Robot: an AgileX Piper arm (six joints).
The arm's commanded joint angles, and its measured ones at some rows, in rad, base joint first. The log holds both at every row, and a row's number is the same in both.
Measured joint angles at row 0:
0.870, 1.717, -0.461, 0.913, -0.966, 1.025
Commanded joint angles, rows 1 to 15:
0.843, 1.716, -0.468, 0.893, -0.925, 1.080
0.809, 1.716, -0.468, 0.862, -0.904, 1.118
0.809, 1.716, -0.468, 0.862, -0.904, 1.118
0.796, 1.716, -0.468, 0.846, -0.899, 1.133
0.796, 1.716, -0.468, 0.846, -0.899, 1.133
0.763, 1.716, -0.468, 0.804, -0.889, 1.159
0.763, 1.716, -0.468, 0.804, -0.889, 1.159
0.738, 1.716, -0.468, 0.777, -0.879, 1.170
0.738, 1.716, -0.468, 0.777, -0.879, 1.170
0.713, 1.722, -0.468, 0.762, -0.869, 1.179
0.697, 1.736, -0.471, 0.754, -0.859, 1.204
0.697, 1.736, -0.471, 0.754, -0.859, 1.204
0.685, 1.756, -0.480, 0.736, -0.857, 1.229
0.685, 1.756, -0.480, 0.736, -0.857, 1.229
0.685, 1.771, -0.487, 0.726, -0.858, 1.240
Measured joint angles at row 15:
0.694, 1.755, -0.470, 0.758, -0.869, 1.215
